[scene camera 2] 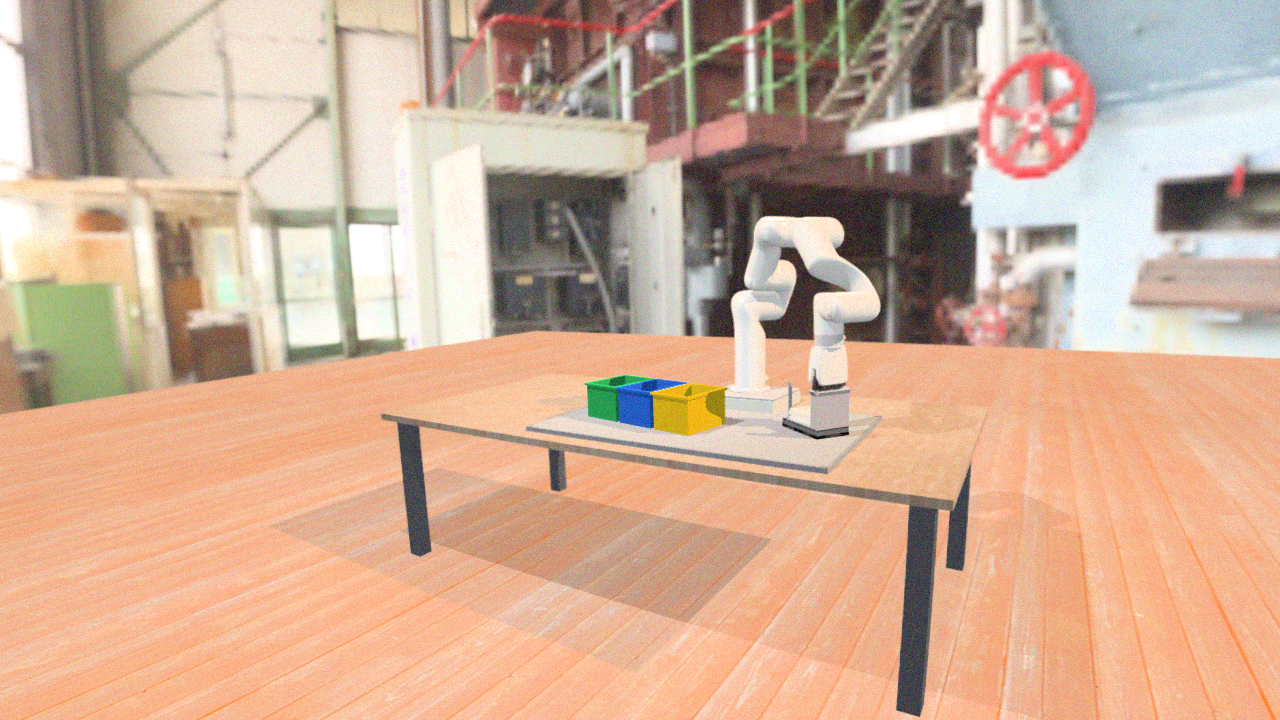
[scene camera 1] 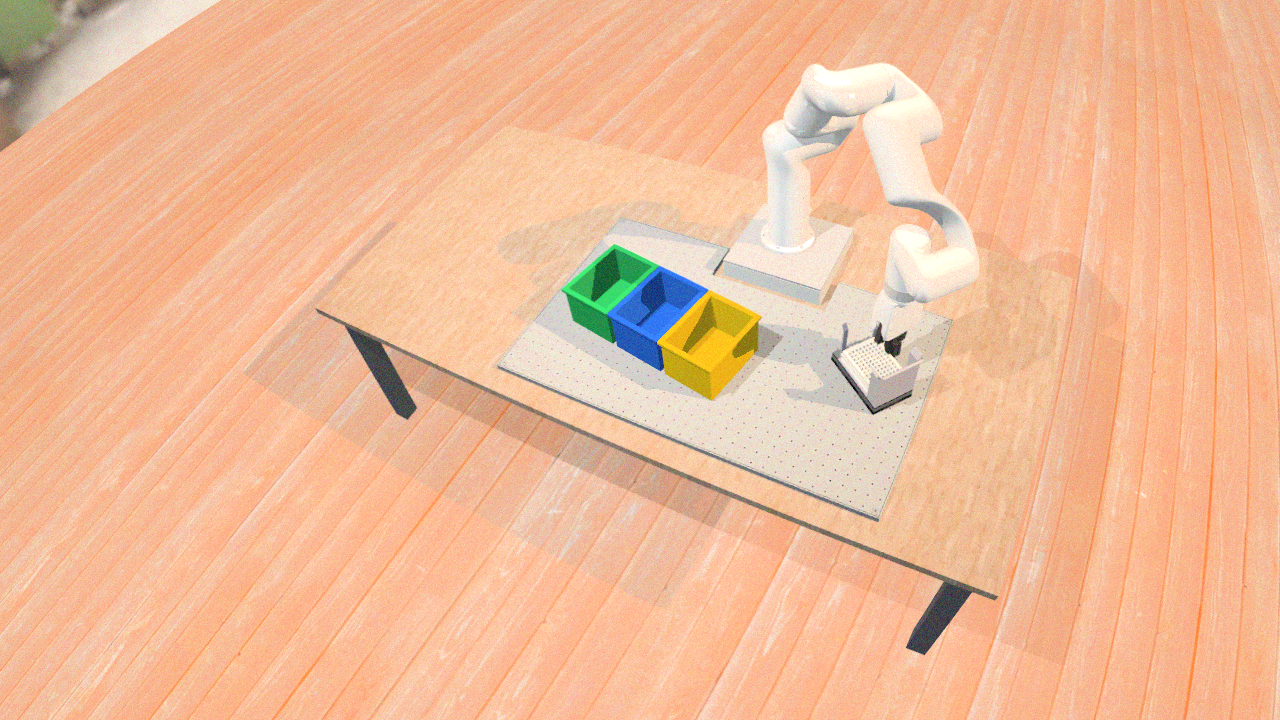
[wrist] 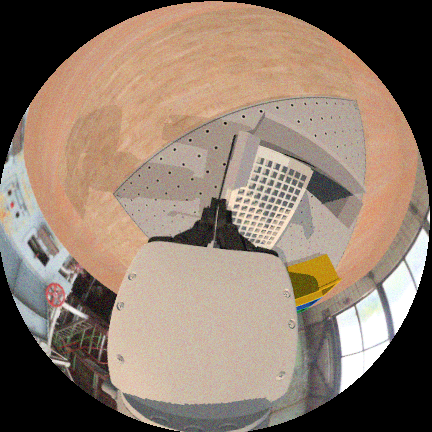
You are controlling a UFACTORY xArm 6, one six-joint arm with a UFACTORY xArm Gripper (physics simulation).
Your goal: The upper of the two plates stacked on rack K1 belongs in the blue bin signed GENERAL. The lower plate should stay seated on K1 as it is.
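Frame: origin at the arm's base, x right, y ahead, z up, level; centimetres.
Where they show: gripper, fingertip midpoint: (scene camera 1: 891,352) (wrist: 217,208); arm's base at its link origin: (scene camera 2: 750,389) (scene camera 1: 787,237).
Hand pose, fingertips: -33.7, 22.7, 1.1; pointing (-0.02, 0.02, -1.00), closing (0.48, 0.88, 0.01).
Each offset is from my fingertips to the centre of the thing, as dx, dy, dz. "spot": to the spot under its first point. Level surfaces: height alone.
A cream plate {+1.4, +5.1, +0.1} (scene camera 1: 872,358) (wrist: 272,192) with a grid of wells lies on rack K1 {+1.9, +4.6, +1.6} (scene camera 1: 891,386) (scene camera 2: 830,410) (wrist: 245,161), which has a dark base and pale upright walls. I cannot make out the seam between two stacked plates. My gripper (scene camera 1: 888,342) (wrist: 217,208) is shut with nothing between its fingers. It points down beside the plate's edge, near a rack wall; any contact is unclear. In scene camera 2 the wall partly hides the fingers. The blue bin {+45.9, +13.8, +0.6} (scene camera 1: 640,340) (scene camera 2: 636,409) stands between two other bins; its sign is not legible.
A green bin {spot: +59.8, +20.0, +1.6} (scene camera 1: 588,313) (scene camera 2: 601,402) and a yellow bin {spot: +28.5, +24.7, +5.3} (scene camera 1: 707,371) (scene camera 2: 687,413) (wrist: 320,265) adjoin the blue bin, yellow nearest the rack. All stand on a perforated grey board {dz -4.3} (scene camera 1: 760,438) (scene camera 2: 716,447) on a wooden table {dz -5.7} (scene camera 1: 429,232). The arm's base (scene camera 1: 787,255) is behind.
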